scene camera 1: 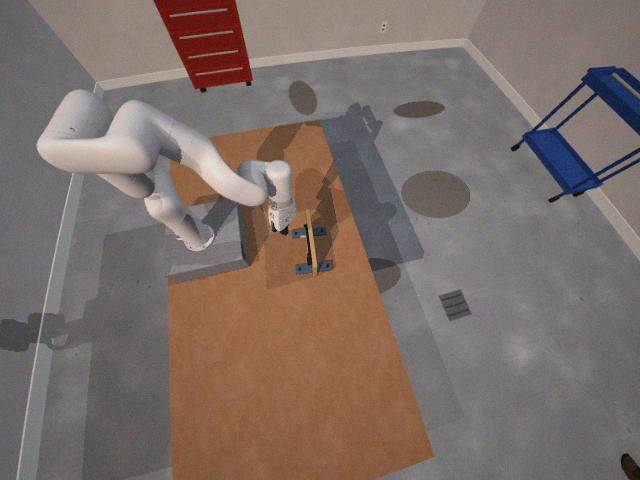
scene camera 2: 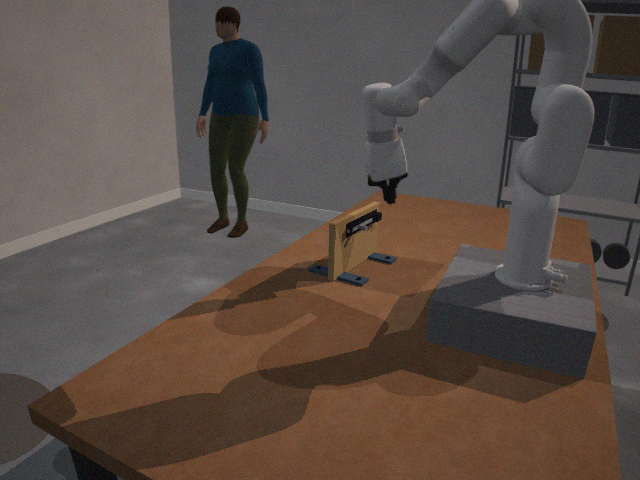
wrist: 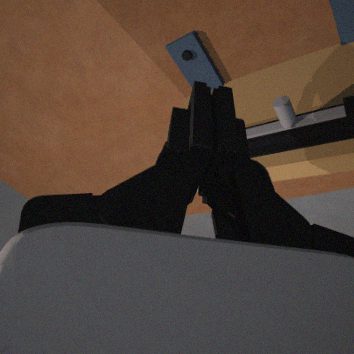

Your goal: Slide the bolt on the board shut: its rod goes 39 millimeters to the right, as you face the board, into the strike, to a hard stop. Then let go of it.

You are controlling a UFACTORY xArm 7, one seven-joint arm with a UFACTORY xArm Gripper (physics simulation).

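Frame: origin at the arm's base, x ahead, y left, z up, level; centimetres.
Seen in the pictures: gripper, fingertip midpoint: [scene camera 1: 284, 232] [scene camera 2: 390, 202] [wrist: 204, 110]; arm's base at its link origin: [scene camera 1: 200, 237] [scene camera 2: 523, 277].
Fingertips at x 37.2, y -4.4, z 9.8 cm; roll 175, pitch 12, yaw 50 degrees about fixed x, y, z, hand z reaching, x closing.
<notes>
Pixels of each thing's top centre, then the offset from my fingertips to it. "pt": a spot on its surface instead. Level surfaces: height alone.
- tan board at its top centre: [wrist: 270, 175] [scene camera 2: 356, 211] [scene camera 1: 311, 236] dx +10.5, dy -0.1, dz -4.6 cm
- bolt's black housing at a spot on its surface: [wrist: 300, 139] [scene camera 2: 354, 222] pt dx +9.2, dy +2.4, dz -6.9 cm
- pale rod at a spot on its surface: [wrist: 325, 116] pt dx +8.1, dy +4.5, dz -7.7 cm
- pale round handle at a spot on its surface: [wrist: 285, 112] [scene camera 2: 363, 225] pt dx +6.8, dy +1.8, dz -7.5 cm
- strike at a spot on its surface: [scene camera 2: 378, 217] [scene camera 1: 307, 259] pt dx +8.3, dy -8.9, dz -8.0 cm
- brown table at its surface level: dz -20.9 cm
The tan board [scene camera 1: 313, 253] [scene camera 2: 365, 250] [wrist: 260, 95] stands upright on blue feet. The bolt's black housing [scene camera 2: 354, 225] [wrist: 300, 139] runs along its upper part. The pale rod [wrist: 325, 116] lies along it, with a pale round handle [scene camera 2: 363, 227] [wrist: 285, 112] sticking out. A dark block, which looks like the strike [scene camera 1: 309, 259] [scene camera 2: 378, 217], sits near the board's right end. The fingers cover that end in the wrist view, so I cannot tell how the rod meets it. My gripper [scene camera 1: 280, 231] [scene camera 2: 391, 201] [wrist: 204, 110] is shut and empty, higher than the board, near its right end, apart from the handle.
Blue feet [scene camera 1: 314, 267] [scene camera 2: 353, 279] [wrist: 195, 57] spread flat on the brown table [scene camera 1: 289, 361] [scene camera 2: 310, 413]. The arm stands on a grey block [scene camera 1: 206, 263] [scene camera 2: 506, 330]. A red cabinet [scene camera 1: 206, 46], a blue cart [scene camera 1: 563, 160], a shelf unit [scene camera 2: 615, 75] and a person [scene camera 2: 232, 77] are beyond the table.
</notes>
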